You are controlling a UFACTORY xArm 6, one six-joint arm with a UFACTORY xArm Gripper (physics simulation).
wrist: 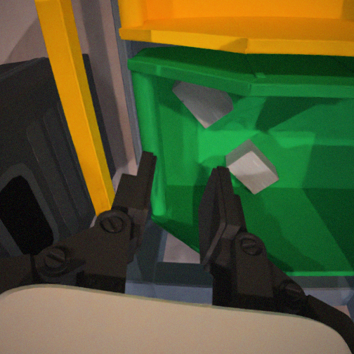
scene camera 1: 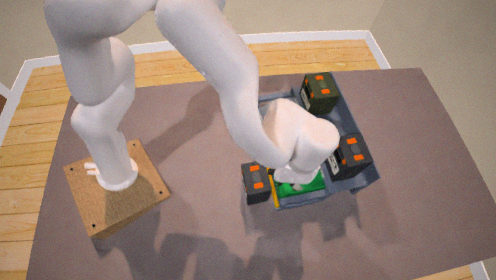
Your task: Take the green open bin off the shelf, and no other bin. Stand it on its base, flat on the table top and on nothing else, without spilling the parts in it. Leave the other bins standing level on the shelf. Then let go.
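Frame: origin at the arm's base, x ahead, y left, z up, level; millimetres.
Where they show: gripper, fingertip midpoint: (scene camera 1: 285, 181); arm's base at its link origin: (scene camera 1: 117, 173).
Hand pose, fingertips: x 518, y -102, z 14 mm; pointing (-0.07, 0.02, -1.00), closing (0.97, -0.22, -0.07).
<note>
Each offset is from my fingertips to the top centre of the thing. "spot": to the spot under its first point. Level surfaces: height alone.
The green open bin {dx +63, dy +9, dz +23 mm} (scene camera 1: 312, 186) (wrist: 305, 225) sits on the blue-grey shelf {spot: dx +231, dy -42, dz +62 mm} (scene camera 1: 369, 176) (wrist: 185, 275). Two grey parts (wrist: 204, 104) (wrist: 252, 167) lie in it in the wrist view. My gripper (wrist: 178, 181) is partly open, and its fingers show on either side of the bin's left end wall in the wrist view, with nothing gripped. How deep the fingertips reach beside that wall is unclear. In the scene view the arm hides the fingers and part of the bin. A yellow bin (wrist: 185, 33) stands right beside the green one.
A yellow bar {dx -48, dy +116, dz +7 mm} (scene camera 1: 274, 192) (wrist: 80, 115) runs along the shelf's near side, with a dark case {dx -90, dy +4, dz +74 mm} (scene camera 1: 256, 184) (wrist: 30, 120) beside it on the table {dz -57 mm} (scene camera 1: 200, 200). Two dark cases {dx +149, dy +238, dz +139 mm} (scene camera 1: 322, 95) {dx +156, dy +7, dz +164 mm} (scene camera 1: 351, 157) with orange patches stand at the shelf's far side.
</note>
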